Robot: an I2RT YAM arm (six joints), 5 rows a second.
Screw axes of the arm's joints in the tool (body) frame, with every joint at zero. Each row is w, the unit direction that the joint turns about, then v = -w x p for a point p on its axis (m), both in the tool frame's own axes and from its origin. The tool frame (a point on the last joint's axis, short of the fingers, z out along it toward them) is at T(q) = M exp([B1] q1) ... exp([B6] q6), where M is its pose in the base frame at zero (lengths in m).
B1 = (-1, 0, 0, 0, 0.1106, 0)
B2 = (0, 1, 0, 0.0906, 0, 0.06)
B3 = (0, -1, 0, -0.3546, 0, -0.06)
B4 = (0, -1, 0, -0.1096, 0, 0)
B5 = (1, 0, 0, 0, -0.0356, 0)
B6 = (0, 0, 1, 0, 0, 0)
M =
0 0 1 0.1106
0 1 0 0
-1 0 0 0.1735
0 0 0 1
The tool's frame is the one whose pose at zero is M.
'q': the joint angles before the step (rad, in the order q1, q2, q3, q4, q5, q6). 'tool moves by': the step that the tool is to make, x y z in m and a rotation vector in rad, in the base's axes. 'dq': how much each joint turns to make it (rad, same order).
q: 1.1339 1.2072 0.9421 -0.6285 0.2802 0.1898
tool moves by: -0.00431 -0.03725 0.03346 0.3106 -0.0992 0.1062
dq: -0.0858 -0.2487 -0.1000 0.1904 -0.1793 -0.0862
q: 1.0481 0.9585 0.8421 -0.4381 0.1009 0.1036
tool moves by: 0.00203 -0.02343 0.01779 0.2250 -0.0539 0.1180
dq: -0.1144 -0.1263 -0.0580 0.1503 -0.2426 -0.0290
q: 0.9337 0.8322 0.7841 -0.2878 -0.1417 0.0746
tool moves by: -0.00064 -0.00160 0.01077 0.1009 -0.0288 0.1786
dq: -0.0424 -0.0122 -0.0004 0.0793 -0.2228 -0.0267
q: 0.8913 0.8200 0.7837 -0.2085 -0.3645 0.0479
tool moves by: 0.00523 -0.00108 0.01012 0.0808 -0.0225 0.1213
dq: -0.0542 0.0137 0.0107 0.0786 -0.1789 -0.0016
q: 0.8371 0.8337 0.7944 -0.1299 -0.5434 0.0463
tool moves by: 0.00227 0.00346 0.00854 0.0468 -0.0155 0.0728
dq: -0.0095 0.0233 0.0195 0.0542 -0.0843 0.0096
